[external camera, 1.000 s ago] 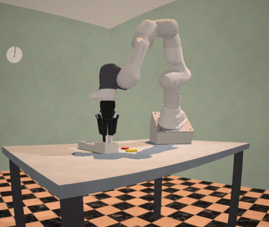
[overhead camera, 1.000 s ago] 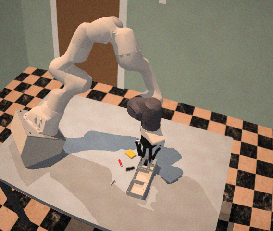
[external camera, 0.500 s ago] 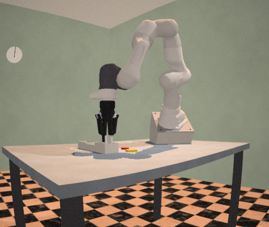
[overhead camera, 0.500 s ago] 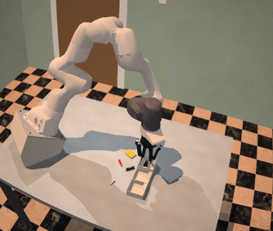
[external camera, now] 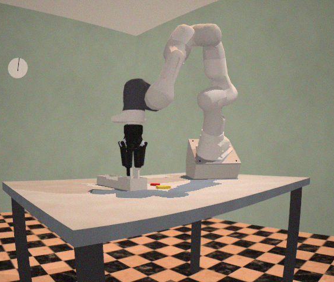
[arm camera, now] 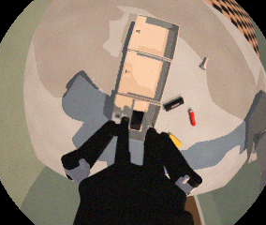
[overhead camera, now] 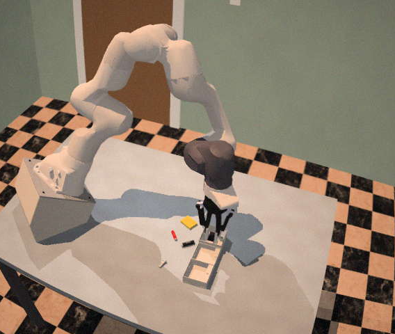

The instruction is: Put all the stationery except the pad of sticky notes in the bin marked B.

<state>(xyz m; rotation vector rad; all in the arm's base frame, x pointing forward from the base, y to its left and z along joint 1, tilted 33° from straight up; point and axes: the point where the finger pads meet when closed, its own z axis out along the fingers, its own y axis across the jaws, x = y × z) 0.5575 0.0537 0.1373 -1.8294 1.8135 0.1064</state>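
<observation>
Now: the black-and-white block 1 cm to the right of my hand and 4 cm below it. From my hand the other things lie so: yellow sticky-note pad (11 cm behind, 5 cm to the left, 5 cm below); black pen-like thing (7 cm behind, 5 cm to the right, 4 cm below); bin (1 cm ahead, 8 cm to the right, 3 cm below).
</observation>
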